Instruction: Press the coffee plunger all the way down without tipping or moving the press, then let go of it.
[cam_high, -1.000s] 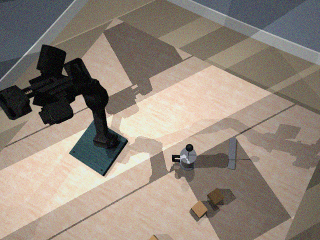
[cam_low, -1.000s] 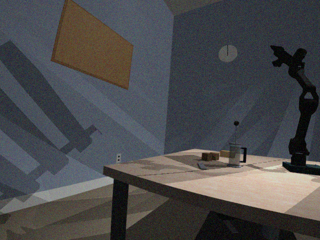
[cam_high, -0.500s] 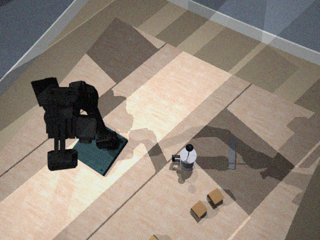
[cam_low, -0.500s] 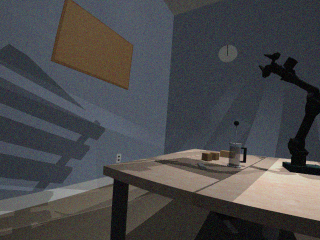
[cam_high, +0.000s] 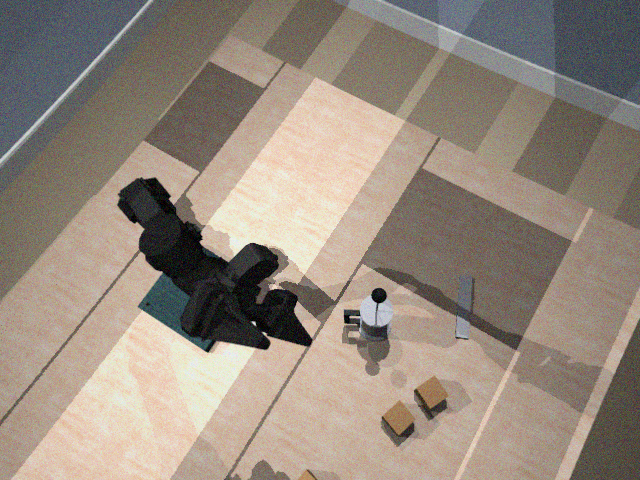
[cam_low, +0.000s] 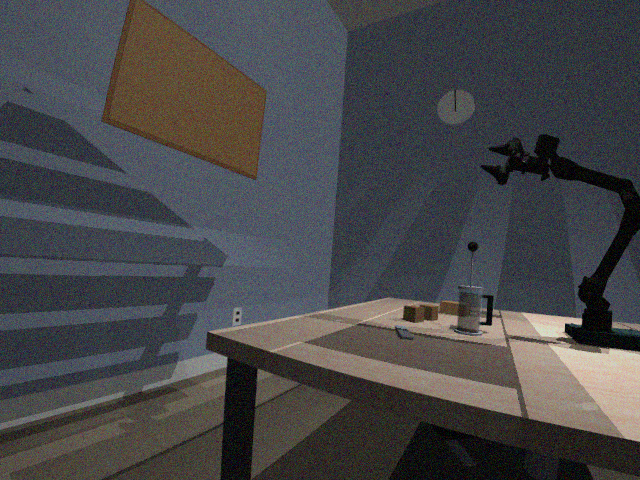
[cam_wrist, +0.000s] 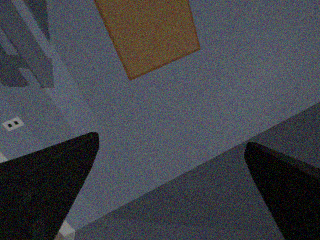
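Now: gripper tip 40 mm short of the glass coffee press, 190 mm to the right of it and 480 mm above it.
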